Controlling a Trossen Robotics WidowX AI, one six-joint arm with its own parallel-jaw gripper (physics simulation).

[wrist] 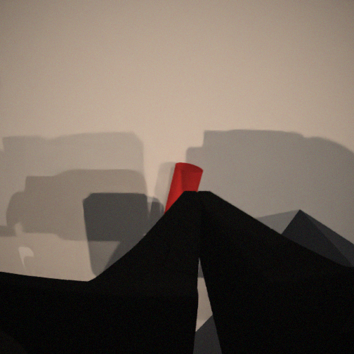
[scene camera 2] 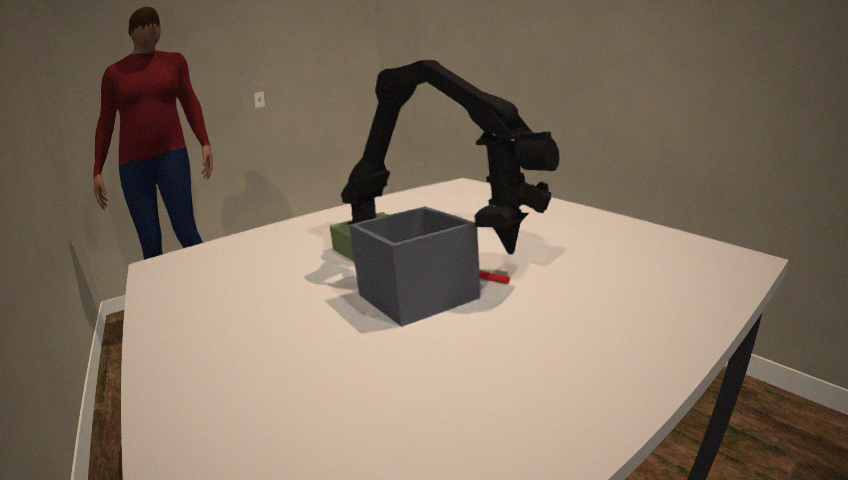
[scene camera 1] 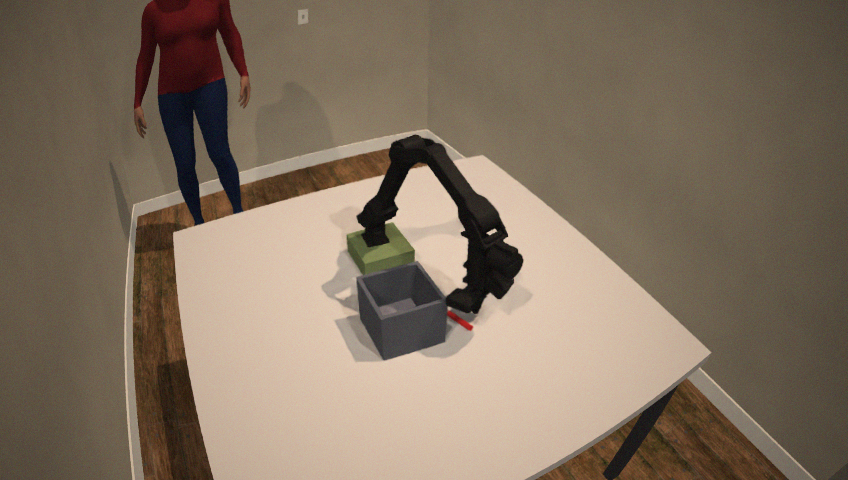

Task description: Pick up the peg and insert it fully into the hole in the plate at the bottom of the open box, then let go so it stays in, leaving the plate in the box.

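Places are measured from the arm's base along level axes (x ahead, y left, z up), in metres.
Pixels of known places: gripper, fingertip midpoint: [scene camera 2: 511,253] [scene camera 1: 475,313]; arm's base, link origin: [scene camera 1: 375,238].
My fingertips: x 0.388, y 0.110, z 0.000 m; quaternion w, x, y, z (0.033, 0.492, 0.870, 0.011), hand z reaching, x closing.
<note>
For each thing: its middle in the pictures, then the offset to it from my fingertips. Level surfaces: height alone.
- red peg, body centre: [scene camera 2: 490,276] [scene camera 1: 459,320] dx -0.040, dy -0.019, dz -0.052 m
- grey box, body centre: [scene camera 2: 414,261] [scene camera 1: 401,310] dx -0.070, dy -0.163, dz +0.010 m
- plate, body centre: [scene camera 1: 401,321] dx -0.070, dy -0.163, dz -0.025 m
- white table, surface height: dz -0.059 m
The red peg [scene camera 1: 460,320] [scene camera 2: 495,277] [wrist: 186,180] lies on its side on the table, close beside the open box. In the scene camera 2 view the box hides part of it. My gripper [scene camera 1: 474,309] [scene camera 2: 510,251] [wrist: 195,203] is shut and empty, with its fingertips above the table next to the box. In the wrist view the fingers cover the lower part of the peg, and its near end shows past the tips. The grey box [scene camera 1: 413,333] [scene camera 2: 437,279] [wrist: 306,237] stands upright. A paler surface, the plate [scene camera 1: 405,305], shows at its bottom; I cannot make out the hole.
The arm's base stands on a green block [scene camera 1: 387,259] [scene camera 2: 340,240] behind the box. The box walls rise beside my gripper. The white table [scene camera 1: 333,416] [scene camera 2: 297,404] carries these things. A person [scene camera 1: 189,65] [scene camera 2: 148,113] stands beyond the table's back left edge.
</note>
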